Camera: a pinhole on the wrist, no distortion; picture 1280 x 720 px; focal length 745.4 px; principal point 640.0 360.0 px. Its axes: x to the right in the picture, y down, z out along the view. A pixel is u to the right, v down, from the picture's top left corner.
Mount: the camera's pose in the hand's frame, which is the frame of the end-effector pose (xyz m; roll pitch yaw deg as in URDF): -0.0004 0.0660 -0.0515 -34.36 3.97 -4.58
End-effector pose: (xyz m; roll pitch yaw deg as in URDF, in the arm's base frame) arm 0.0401 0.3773 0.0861 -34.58 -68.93 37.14
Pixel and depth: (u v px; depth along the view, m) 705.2 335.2 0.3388
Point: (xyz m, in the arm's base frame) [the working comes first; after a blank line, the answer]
In the camera's frame: 0.0296 -0.0113 0.3388

-0.1814 0.6260 0.1642
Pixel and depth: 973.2 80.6 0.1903
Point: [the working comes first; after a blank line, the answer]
In the camera's frame: 0.0851 -0.0713 0.1903

-0.0720 0.5017 0.2005
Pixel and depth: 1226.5 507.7 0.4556
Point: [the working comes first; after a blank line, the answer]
In the camera's frame: 0.3585 0.0903 0.4556

-0.1082 0.8199 0.4627
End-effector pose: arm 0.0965 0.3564 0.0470 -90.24 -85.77 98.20
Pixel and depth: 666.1 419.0 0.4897
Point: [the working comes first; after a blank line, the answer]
In the camera's frame: 0.0171 0.0388 0.4897

-0.2809 0.6812 0.0871
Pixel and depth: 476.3 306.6 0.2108
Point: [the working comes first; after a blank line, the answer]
In the camera's frame: -0.0463 -0.0151 0.2108

-0.0599 0.5087 0.0088
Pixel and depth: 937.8 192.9 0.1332
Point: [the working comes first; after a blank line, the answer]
In the camera's frame: 0.0532 -0.0299 0.1332

0.0098 0.4613 0.1039
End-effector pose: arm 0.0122 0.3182 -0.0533 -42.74 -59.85 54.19
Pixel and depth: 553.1 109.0 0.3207
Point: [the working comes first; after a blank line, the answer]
In the camera's frame: -0.0374 -0.1080 0.3207

-0.2846 0.4262 -0.0123
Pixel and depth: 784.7 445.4 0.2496
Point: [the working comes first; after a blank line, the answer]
In the camera's frame: 0.0485 0.0286 0.2496

-0.1469 0.5363 -0.0164
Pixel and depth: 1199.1 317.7 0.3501
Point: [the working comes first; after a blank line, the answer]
In the camera's frame: 0.2626 -0.0199 0.3501

-0.1692 0.6145 0.2110
